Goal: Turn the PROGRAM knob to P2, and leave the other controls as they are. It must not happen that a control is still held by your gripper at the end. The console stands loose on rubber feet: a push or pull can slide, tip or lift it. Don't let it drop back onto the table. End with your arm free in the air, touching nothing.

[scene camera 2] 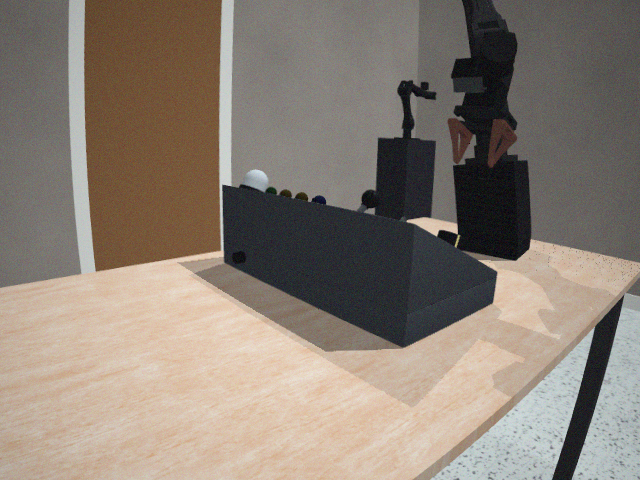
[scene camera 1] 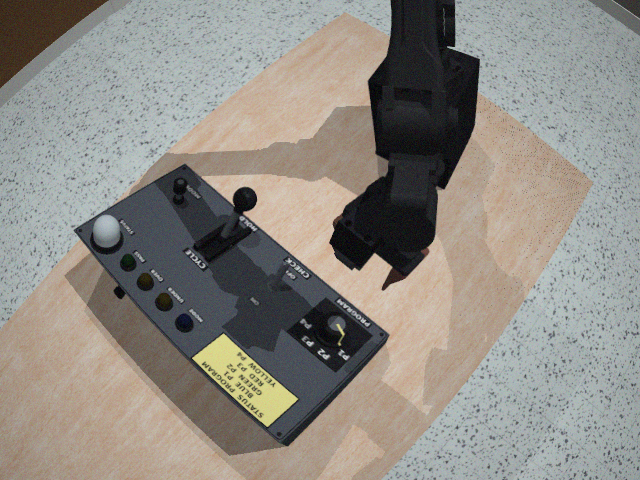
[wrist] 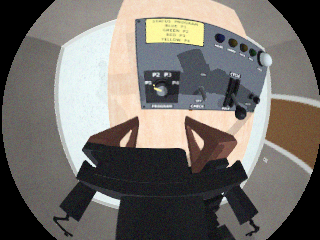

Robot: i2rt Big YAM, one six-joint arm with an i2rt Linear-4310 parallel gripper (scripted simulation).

Path:
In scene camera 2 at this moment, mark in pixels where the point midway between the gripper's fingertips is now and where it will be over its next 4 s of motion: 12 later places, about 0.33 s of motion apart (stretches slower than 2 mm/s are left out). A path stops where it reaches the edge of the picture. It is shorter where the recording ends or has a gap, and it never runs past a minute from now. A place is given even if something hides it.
My gripper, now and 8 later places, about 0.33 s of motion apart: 472, 164; 469, 171; 464, 185; 458, 207; 453, 225; 448, 240; 447, 244; 447, 244; 447, 245

